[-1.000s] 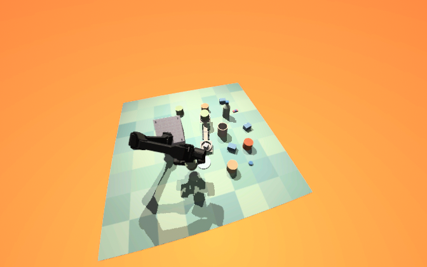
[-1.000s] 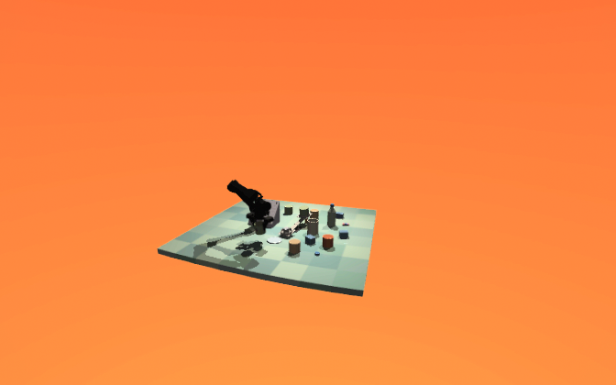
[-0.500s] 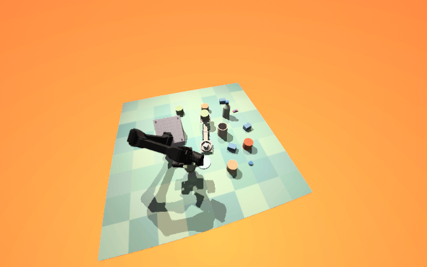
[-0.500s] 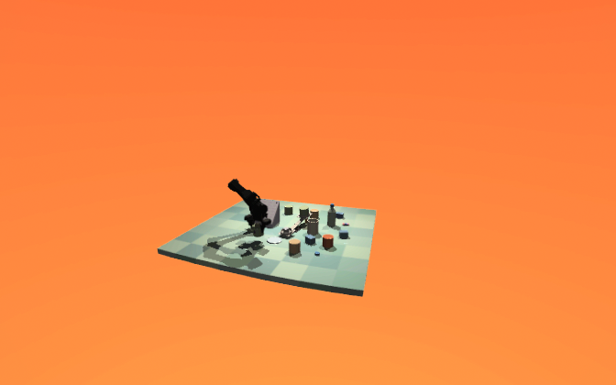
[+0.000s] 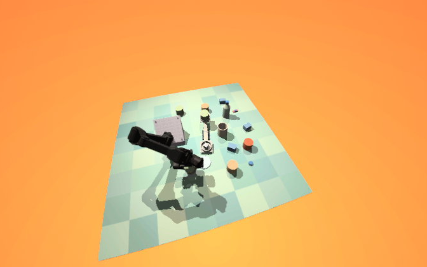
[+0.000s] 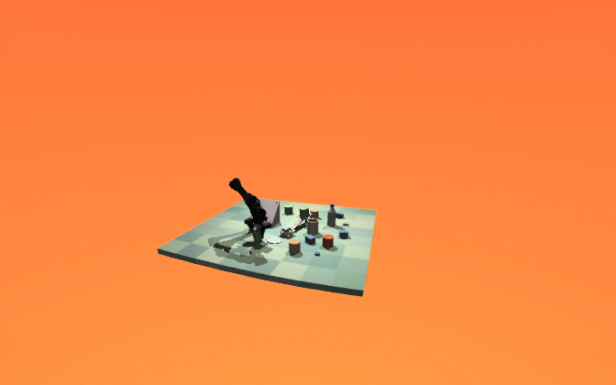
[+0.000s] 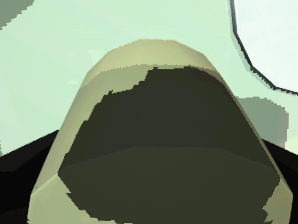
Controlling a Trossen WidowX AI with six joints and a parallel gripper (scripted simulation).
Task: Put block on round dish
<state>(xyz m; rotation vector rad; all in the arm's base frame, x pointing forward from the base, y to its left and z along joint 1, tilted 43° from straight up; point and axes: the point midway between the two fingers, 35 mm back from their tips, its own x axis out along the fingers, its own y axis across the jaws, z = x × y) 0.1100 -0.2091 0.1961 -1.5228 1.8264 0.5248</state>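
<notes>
Now: the pale block 150 mm ahead of my gripper tip and 140 mm to the left of it. From my gripper tip the other things lie so: balance beam (190 mm ahead, 270 mm to the left); beige cup (320 mm ahead, 240 mm to the left); round white dish (100 mm ahead, 40 mm to the left, 40 mm below).
</notes>
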